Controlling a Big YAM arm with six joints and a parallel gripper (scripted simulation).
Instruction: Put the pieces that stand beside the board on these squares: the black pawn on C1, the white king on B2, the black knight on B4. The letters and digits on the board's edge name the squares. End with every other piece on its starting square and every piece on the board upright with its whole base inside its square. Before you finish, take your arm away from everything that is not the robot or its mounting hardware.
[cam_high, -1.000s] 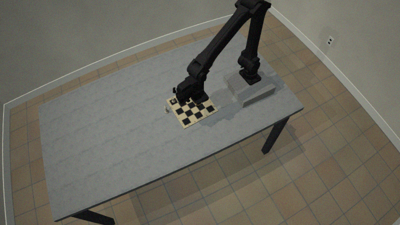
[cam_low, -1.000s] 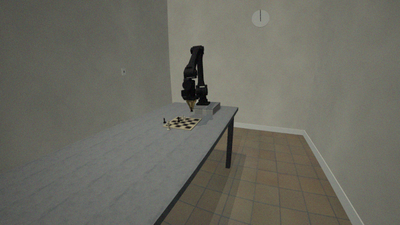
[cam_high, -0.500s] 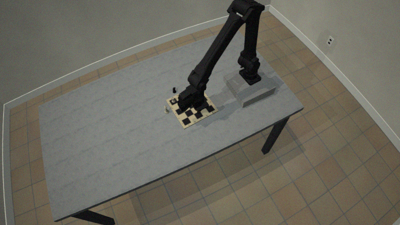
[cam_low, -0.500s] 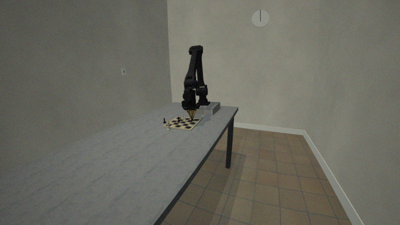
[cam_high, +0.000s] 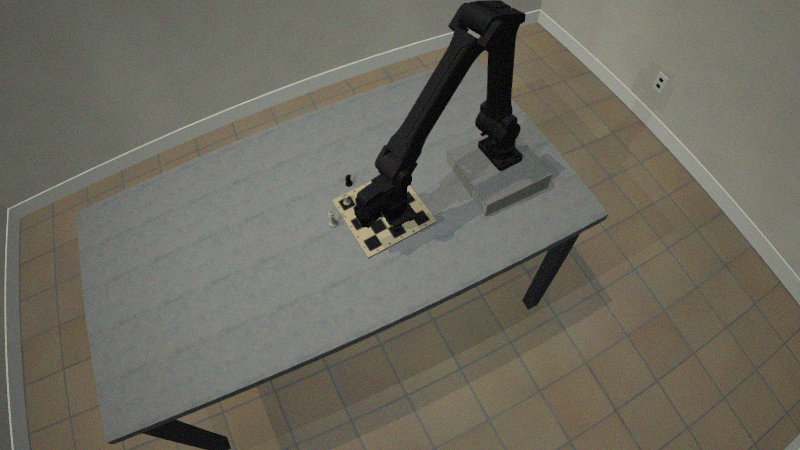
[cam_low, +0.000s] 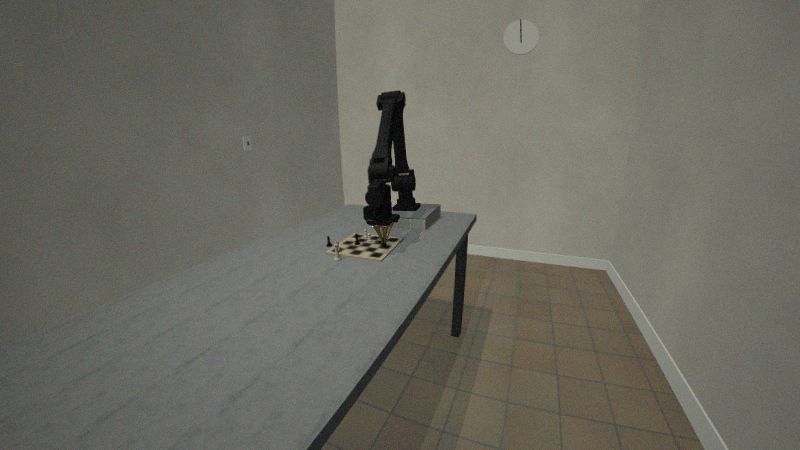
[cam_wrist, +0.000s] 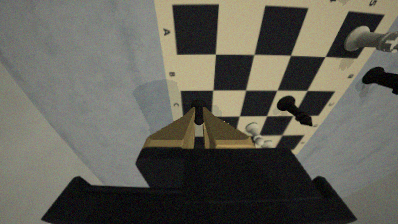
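My hand is right at the black pawn. Also, from my hand: chessboard (70 mm to the right, 30 mm below); white king (140 mm ahead, 110 mm to the right); black chess piece (110 mm to the right, 10 mm ahead).
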